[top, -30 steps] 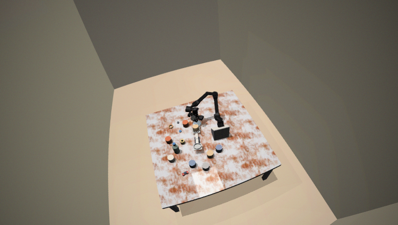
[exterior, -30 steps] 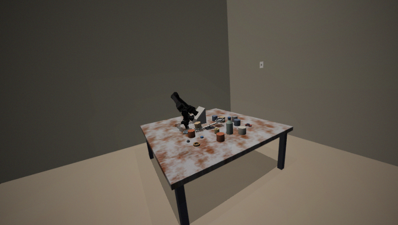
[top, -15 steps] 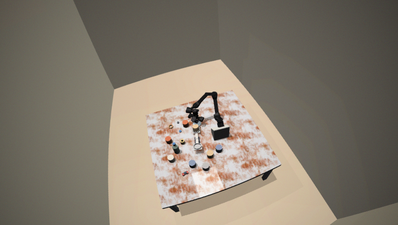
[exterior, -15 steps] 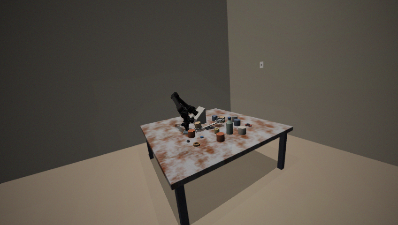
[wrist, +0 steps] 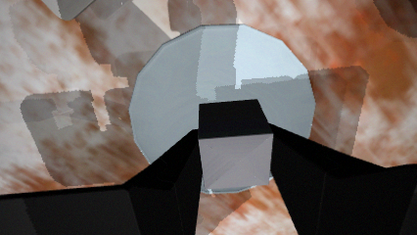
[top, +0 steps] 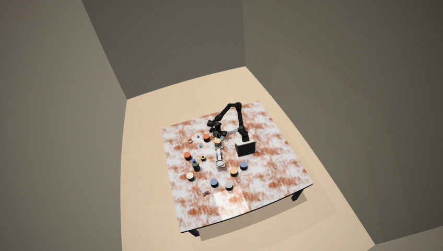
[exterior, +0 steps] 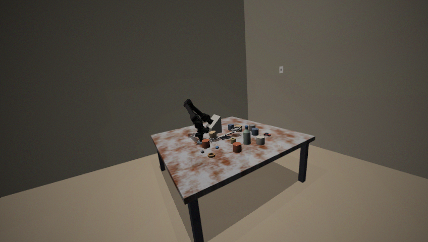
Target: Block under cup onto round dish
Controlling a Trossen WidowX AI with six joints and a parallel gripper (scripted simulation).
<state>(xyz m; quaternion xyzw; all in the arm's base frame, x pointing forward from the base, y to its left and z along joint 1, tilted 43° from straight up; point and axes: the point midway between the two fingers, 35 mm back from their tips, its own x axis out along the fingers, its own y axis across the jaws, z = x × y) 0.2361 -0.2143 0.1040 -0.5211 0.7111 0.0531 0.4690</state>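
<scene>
The pale blue round dish is 2 cm below my gripper tip. From my gripper tip the other things lie so: bottle 30 cm ahead, 33 cm to the left, 9 cm above.
</scene>
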